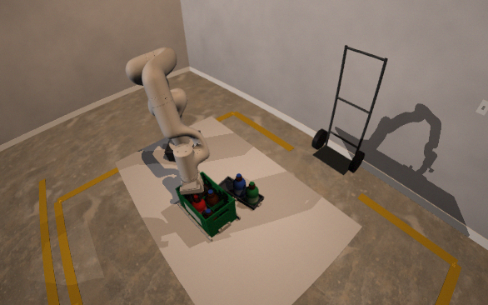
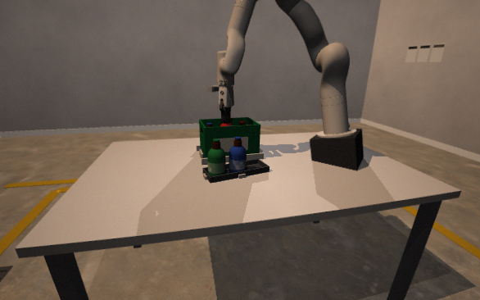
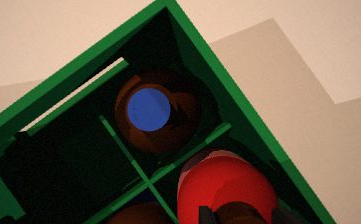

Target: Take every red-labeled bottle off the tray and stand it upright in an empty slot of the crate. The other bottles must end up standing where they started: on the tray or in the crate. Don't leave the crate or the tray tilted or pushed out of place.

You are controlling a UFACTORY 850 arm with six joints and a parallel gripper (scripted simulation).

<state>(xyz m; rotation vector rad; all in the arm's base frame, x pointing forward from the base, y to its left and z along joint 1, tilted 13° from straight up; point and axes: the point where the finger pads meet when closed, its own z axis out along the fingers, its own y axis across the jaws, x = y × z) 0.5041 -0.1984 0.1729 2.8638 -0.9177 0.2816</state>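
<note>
My hand is 70 mm above the red-labeled bottle. Round my hand: green crate: 50 mm to the left, 110 mm below; then brown bottle: 90 mm to the left, 110 mm below; then blue-labeled bottle: 10 mm ahead, 270 mm to the left, 110 mm below.
</note>
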